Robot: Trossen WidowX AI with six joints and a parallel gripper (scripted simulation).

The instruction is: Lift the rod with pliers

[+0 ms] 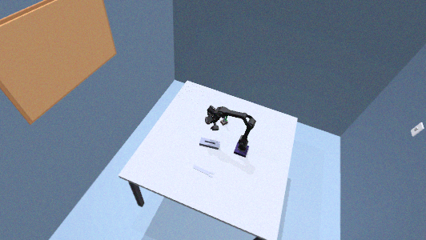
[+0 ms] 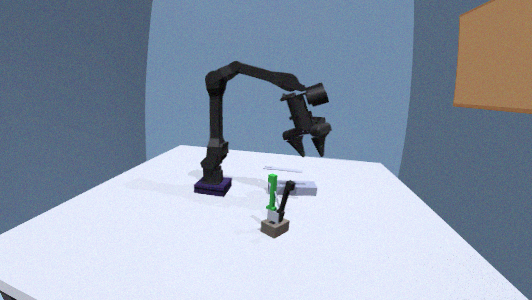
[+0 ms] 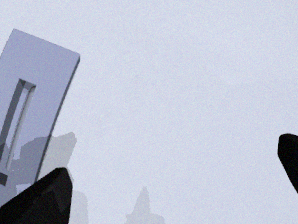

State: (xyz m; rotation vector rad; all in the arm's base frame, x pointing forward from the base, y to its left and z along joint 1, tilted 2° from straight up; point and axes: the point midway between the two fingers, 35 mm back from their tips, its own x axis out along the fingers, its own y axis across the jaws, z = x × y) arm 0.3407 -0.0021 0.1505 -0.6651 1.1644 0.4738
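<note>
The thin grey lever lies 22 cm to the right of my gripper tip, 8 cm behind it and 7 cm below it. Also, from my gripper tip: grey channel block (15 cm below, 8 cm to the left, 6 cm behind); then pale rod (16 cm below, 8 cm to the left, 6 cm behind); then black handle (23 cm to the right, 6 cm below, 6 cm behind).
</note>
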